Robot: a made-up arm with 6 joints. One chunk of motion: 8 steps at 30 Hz.
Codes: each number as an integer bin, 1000 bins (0 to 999) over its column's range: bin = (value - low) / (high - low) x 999, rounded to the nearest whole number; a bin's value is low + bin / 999 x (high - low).
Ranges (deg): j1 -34..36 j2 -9..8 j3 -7..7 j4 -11..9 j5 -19..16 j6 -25..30
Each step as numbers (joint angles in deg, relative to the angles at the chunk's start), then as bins.
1 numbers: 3.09 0.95 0.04 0.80 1.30 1.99
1 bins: 529 585 502 589 579 490
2 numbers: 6.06 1.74 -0.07 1.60 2.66 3.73
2 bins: 572 631 495 629 618 522
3 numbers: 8.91 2.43 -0.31 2.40 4.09 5.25
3 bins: 612 672 477 669 659 549
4 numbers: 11.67 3.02 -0.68 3.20 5.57 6.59
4 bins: 652 706 451 709 701 574
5 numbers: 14.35 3.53 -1.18 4.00 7.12 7.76
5 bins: 690 736 415 749 746 595
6 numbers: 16.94 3.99 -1.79 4.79 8.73 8.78
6 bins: 727 763 372 789 791 614
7 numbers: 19.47 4.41 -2.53 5.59 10.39 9.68
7 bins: 763 788 319 829 839 630
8 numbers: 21.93 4.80 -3.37 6.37 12.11 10.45
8 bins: 798 811 259 868 888 644
